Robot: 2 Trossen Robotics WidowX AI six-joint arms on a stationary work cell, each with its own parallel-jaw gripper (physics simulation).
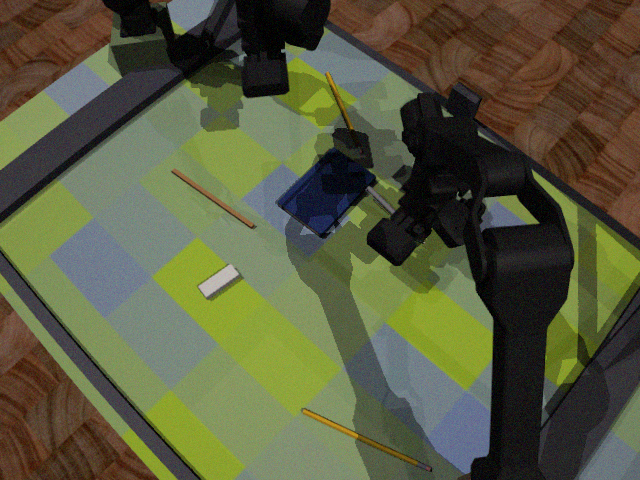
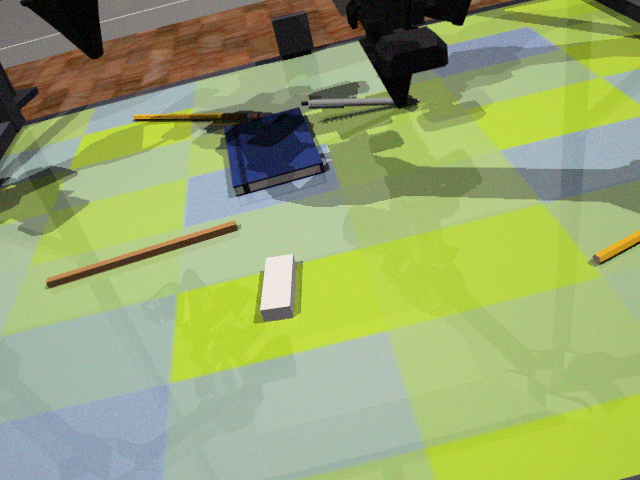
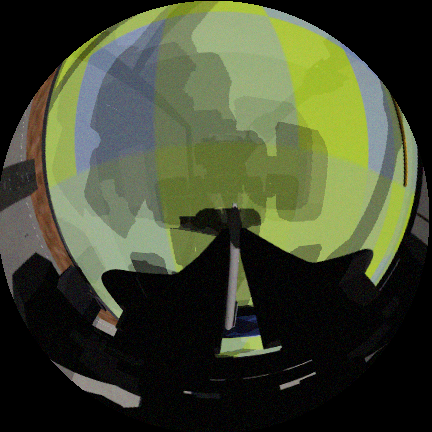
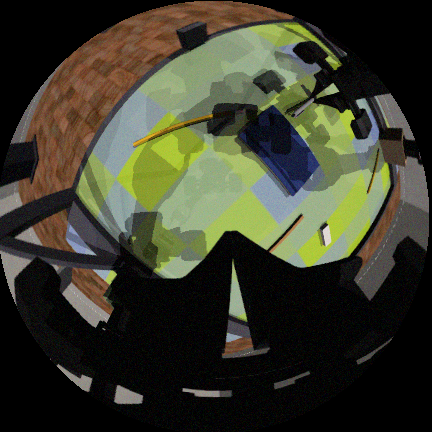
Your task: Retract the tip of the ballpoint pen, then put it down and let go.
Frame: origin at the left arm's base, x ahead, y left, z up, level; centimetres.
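Seen in the pictures: left gripper, fingertip midpoint: point(image 1: 413, 234) point(image 2: 399, 104) point(image 3: 233, 233) point(image 4: 311, 99); right gripper, fingertip midpoint: point(image 2: 97, 57) point(image 4: 230, 236); right arm's base at its link origin: point(image 1: 138, 23) point(image 4: 126, 312).
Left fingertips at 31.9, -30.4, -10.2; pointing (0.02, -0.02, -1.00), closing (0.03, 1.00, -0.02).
Pixels of each thing's top centre, then the offset from my left fingertips to it, as dx, dy, dz.
- grey ballpoint pen at its top centre: point(image 3: 233, 303) point(image 2: 358, 88) point(image 1: 395, 208) point(image 4: 311, 101) +4.2, -0.2, +3.0
- blue notebook at its top centre: point(image 2: 269, 143) point(image 3: 253, 326) point(image 1: 327, 188) point(image 4: 285, 149) +15.2, +3.0, +1.0
- wooden stick at its top centre: point(image 2: 141, 251) point(image 1: 211, 196) point(image 4: 274, 247) +28.7, +15.9, +0.5
- white eraser at its top centre: point(image 2: 277, 280) point(image 1: 218, 280) point(image 4: 326, 235) +17.2, +25.7, +1.0
- second yellow pencil at its top centre: point(image 1: 366, 439) point(image 4: 375, 169) -14.1, +29.5, +0.5
My left gripper point(image 1: 400, 216) point(image 2: 403, 99) point(image 3: 233, 233) is shut on the grey ballpoint pen point(image 1: 380, 199) point(image 2: 347, 102) point(image 3: 232, 278) point(image 4: 303, 106). It holds the pen level and just above the table, right beside the far edge of the blue notebook point(image 1: 325, 190) point(image 2: 270, 148) point(image 4: 282, 149). The pen's free end points toward the notebook. I cannot tell whether the tip is in or out. My right gripper point(image 1: 265, 83) point(image 4: 230, 236) is shut and empty, hanging high over the far edge of the table.
A yellow pencil point(image 1: 339, 102) point(image 2: 175, 116) point(image 4: 173, 128) lies behind the notebook. A wooden stick point(image 1: 213, 198) point(image 2: 156, 249), a white eraser point(image 1: 219, 281) point(image 2: 278, 286) and a second yellow pencil point(image 1: 366, 439) lie farther out on the checked table.
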